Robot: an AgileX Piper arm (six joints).
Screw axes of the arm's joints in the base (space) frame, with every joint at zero. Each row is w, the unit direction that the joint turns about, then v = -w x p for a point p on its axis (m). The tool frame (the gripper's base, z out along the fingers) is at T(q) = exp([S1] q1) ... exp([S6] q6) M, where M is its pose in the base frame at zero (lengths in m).
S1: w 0 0 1 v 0 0 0
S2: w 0 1 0 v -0.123 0 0
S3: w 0 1 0 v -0.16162 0 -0.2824
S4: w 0.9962 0 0.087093 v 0 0.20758 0
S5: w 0 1 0 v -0.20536 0 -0.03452
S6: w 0.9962 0 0.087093 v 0 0.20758 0
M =
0.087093 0 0.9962 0.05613
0 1 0 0
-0.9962 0 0.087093 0.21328
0 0 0 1
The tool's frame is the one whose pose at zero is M.
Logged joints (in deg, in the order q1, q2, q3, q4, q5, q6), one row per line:
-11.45 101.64 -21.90 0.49 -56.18 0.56
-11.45 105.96 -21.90 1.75 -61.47 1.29
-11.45 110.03 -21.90 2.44 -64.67 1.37
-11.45 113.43 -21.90 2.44 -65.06 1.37
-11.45 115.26 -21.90 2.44 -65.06 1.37
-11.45 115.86 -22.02 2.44 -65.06 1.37
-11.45 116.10 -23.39 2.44 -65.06 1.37
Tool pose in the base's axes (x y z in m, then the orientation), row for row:
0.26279 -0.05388 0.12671 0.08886 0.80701 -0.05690 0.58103
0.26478 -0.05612 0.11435 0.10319 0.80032 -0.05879 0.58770
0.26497 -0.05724 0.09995 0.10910 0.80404 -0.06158 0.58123
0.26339 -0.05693 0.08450 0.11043 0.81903 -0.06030 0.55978
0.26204 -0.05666 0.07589 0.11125 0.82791 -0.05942 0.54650
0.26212 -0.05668 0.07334 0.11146 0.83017 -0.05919 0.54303
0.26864 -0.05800 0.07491 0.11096 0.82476 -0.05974 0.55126
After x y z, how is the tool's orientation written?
As a quaternion, x y z w.
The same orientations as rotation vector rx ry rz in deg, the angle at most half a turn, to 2 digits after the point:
11.90 108.03 -7.62
13.78 106.84 -7.85
14.60 107.63 -8.24
14.92 110.62 -8.14
15.11 112.45 -8.07
15.16 112.92 -8.05
15.04 111.80 -8.10

